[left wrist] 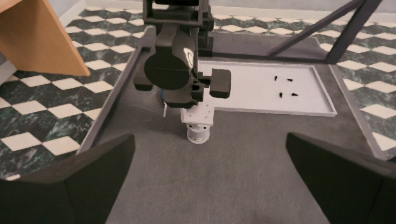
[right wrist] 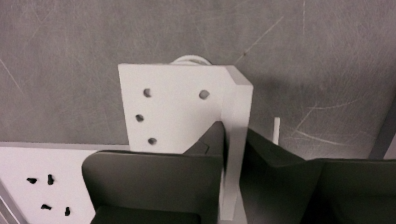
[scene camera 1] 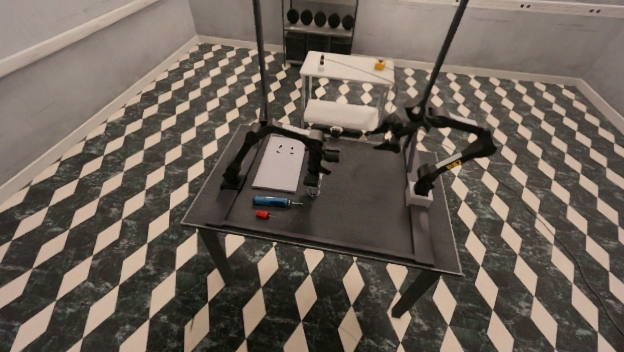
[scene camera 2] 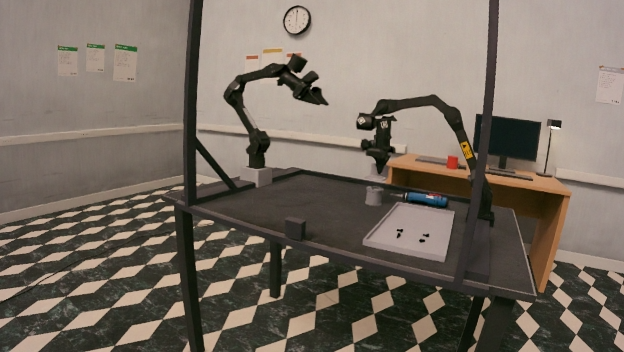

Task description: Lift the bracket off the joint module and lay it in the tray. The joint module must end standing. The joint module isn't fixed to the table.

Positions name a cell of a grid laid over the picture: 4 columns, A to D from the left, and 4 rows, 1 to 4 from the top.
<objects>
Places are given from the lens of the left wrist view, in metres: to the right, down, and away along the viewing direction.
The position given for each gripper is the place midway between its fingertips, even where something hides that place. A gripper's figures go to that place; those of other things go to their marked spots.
left gripper (left wrist: C3): 0.01, 0.02, 0.11
right gripper (left wrist: B2): -0.03, -0.01, 0.44
</objects>
